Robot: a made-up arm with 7 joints. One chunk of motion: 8 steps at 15 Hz.
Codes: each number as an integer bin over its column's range. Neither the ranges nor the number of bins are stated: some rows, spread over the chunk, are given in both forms.
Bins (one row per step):
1: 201 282 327 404 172 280
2: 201 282 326 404 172 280
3: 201 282 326 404 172 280
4: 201 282 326 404 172 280
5: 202 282 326 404 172 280
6: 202 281 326 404 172 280
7: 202 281 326 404 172 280
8: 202 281 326 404 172 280
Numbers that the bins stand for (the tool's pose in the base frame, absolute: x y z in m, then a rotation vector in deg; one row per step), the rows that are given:
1: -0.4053 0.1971 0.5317 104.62 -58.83 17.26
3: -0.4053 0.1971 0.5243 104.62 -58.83 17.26
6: -0.3978 0.1896 0.5243 104.62 -58.83 17.26
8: -0.3978 0.1896 0.5243 104.62 -58.83 17.26
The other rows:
2: -0.4053 0.1971 0.5243 104.62 -58.83 17.26
4: -0.4053 0.1971 0.5243 104.62 -58.83 17.26
5: -0.3978 0.1971 0.5243 104.62 -58.83 17.26
7: -0.3978 0.1896 0.5243 104.62 -58.83 17.26

